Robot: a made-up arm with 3 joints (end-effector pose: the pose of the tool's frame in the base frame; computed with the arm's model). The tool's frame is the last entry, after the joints. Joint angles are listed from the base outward.
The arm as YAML. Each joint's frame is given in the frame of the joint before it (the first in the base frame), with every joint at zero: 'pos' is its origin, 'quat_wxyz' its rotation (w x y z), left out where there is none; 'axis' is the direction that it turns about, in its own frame. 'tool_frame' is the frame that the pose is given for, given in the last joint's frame.
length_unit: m
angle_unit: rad
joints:
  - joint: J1
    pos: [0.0, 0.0, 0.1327]
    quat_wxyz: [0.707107, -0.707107, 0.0, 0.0]
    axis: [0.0, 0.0, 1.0]
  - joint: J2
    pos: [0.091, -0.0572, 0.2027]
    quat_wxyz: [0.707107, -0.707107, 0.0, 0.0]
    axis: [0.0, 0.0, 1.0]
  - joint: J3
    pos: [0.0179, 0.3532, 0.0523]
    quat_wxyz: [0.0, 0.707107, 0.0, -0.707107]
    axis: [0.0, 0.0, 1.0]
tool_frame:
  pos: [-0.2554, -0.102, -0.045]
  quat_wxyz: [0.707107, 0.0, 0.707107, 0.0]
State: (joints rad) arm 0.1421 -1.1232 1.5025
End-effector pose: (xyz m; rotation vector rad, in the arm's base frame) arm 0.6785 -0.0068 0.1258 -1.2500 -0.7260 0.9779
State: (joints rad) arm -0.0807 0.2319 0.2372
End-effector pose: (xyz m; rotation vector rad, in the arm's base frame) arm 0.0520 -0.3104 -0.0832 -0.2267 -0.0525 -0.2402
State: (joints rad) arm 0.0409 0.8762 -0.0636
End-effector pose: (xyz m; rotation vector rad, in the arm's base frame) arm -0.2162 -0.1265 -0.1151 0.0416 0.0104 -0.8769
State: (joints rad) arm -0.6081 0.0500 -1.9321
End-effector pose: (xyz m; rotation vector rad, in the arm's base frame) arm 0.1232 0.1214 0.2182 1.8784 -0.4519 0.5539
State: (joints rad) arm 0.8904 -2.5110 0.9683
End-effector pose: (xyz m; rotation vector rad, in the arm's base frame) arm 0.2124 0.7417 -0.2185 0.5769 -0.6989 2.0422
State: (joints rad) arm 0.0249 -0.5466 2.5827
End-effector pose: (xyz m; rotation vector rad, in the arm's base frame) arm 0.3605 -0.1082 0.3993 -2.4931 -0.6906 0.2318
